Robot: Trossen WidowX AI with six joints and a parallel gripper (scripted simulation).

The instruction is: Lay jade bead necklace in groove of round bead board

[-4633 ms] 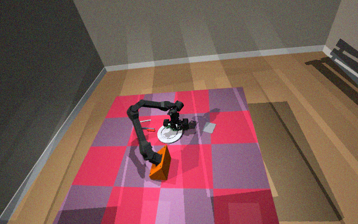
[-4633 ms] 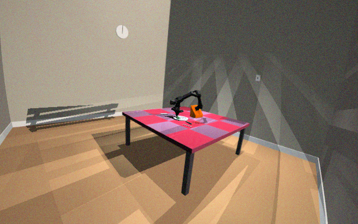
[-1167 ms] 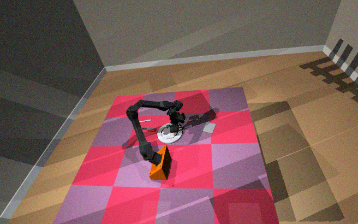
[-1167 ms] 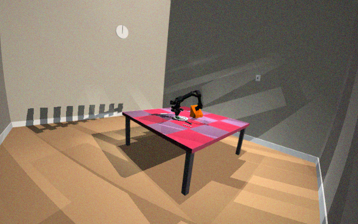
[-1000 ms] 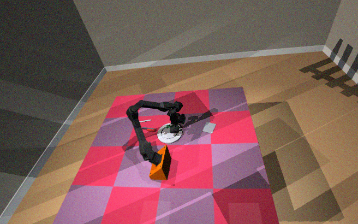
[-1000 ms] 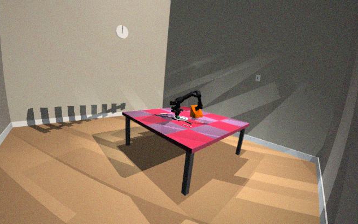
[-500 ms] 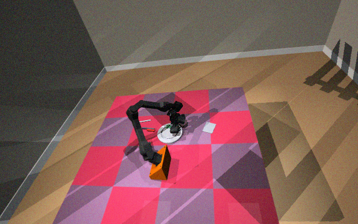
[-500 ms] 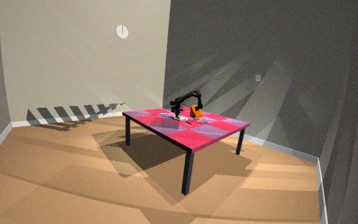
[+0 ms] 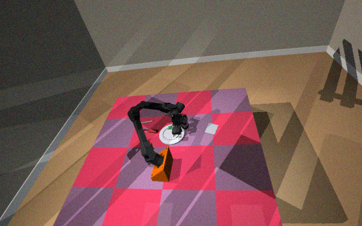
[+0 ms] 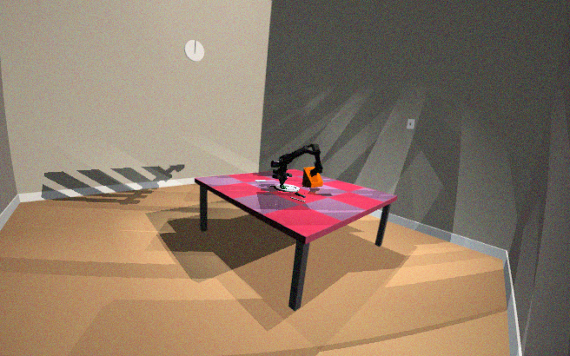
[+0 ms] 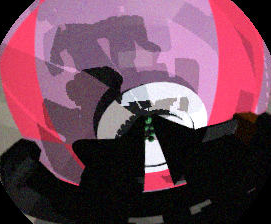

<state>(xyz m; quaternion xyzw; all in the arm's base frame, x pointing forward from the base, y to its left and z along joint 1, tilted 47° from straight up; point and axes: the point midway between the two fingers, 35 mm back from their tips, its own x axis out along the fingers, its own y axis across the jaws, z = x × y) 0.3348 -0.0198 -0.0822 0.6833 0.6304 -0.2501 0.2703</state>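
The round white bead board lies 2 cm behind my gripper tip, 6 cm to the left of it and 1 cm below it. Also, from my gripper tip: red-handled tool: 3 cm ahead, 23 cm to the left, 1 cm below; flat grey pad: 2 cm ahead, 25 cm to the right, 1 cm below; thin white rod: 14 cm ahead, 30 cm to the left, 1 cm below.
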